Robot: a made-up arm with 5 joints.
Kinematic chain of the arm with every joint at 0, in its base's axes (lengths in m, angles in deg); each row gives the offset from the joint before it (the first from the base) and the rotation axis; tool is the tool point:
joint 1: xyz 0 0 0.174 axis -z
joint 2: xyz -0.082 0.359 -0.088 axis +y
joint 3: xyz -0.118 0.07 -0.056 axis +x
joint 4: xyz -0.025 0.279 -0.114 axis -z
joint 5: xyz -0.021 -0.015 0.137 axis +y
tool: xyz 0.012 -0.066 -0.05
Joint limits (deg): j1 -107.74..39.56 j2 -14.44..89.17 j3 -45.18..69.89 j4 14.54..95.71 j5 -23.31..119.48
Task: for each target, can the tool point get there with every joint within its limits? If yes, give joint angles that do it. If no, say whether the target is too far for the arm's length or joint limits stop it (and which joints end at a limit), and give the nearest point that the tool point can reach.
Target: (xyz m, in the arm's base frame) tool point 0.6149 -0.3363 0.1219
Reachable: no: joint limits stop it (at a limit: joint 1, joint 2, joint 3, joint 4, joint 5) | nearest point 0.4888 0.2667 0.3068 | short by 0.643 m
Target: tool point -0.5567 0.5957 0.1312
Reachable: yes | joints -16.62 39.17 -20.82 65.99 106.97
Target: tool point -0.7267 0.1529 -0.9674
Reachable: no: too far | nearest point -0.6835 0.1438 -0.2680 | short by 0.701 m
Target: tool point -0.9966 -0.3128 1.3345
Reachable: no: too far | nearest point -0.5939 -0.1864 0.4182 | short by 1.009 m
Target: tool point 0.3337 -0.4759 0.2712
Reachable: no: joint limits stop it (at a limit: joint 1, joint 3, joint 5) | nearest point -0.3419 -0.4788 0.1917 | short by 0.680 m
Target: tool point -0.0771 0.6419 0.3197
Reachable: yes | joints 11.39 39.61 41.01 31.21 75.43
